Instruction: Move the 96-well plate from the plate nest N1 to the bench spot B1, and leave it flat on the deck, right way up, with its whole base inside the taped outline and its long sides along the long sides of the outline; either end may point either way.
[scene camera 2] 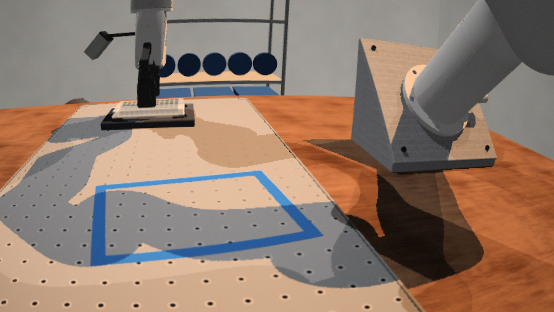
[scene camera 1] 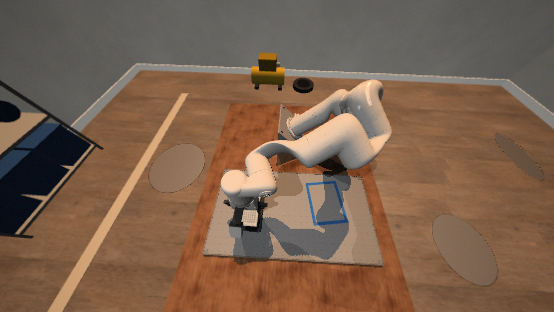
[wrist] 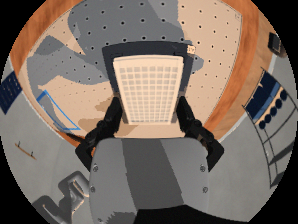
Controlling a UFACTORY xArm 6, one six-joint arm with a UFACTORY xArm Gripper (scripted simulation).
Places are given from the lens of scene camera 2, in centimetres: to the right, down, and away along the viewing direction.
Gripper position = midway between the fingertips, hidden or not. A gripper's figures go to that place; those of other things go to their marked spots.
my gripper (scene camera 2: pixel 149 101): -22, -9, 64
96-well plate (scene camera 2: pixel 165 108): -18, -8, 62
